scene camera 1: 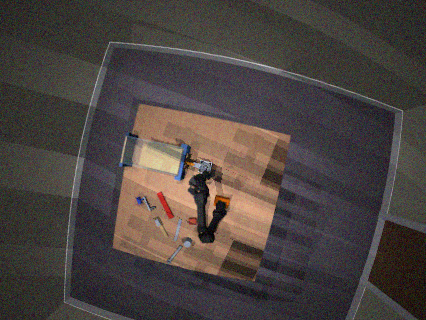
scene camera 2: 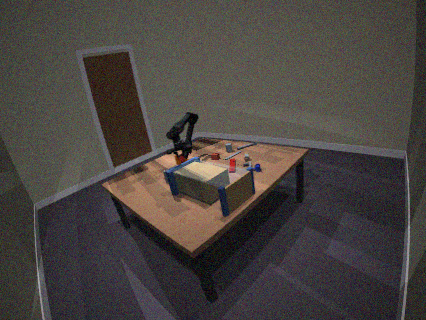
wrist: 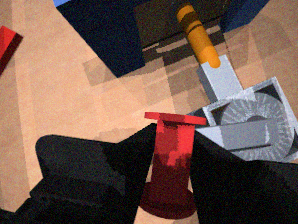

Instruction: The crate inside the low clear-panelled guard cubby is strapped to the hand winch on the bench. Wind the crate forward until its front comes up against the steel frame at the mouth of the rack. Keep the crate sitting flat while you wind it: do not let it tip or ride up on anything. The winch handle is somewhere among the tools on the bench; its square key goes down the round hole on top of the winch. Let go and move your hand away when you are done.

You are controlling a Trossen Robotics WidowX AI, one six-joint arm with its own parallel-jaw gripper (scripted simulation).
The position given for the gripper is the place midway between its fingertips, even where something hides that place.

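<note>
You'd see the gripper (wrist: 170,130) here, and a red knob (wrist: 168,189) along with it.
</note>
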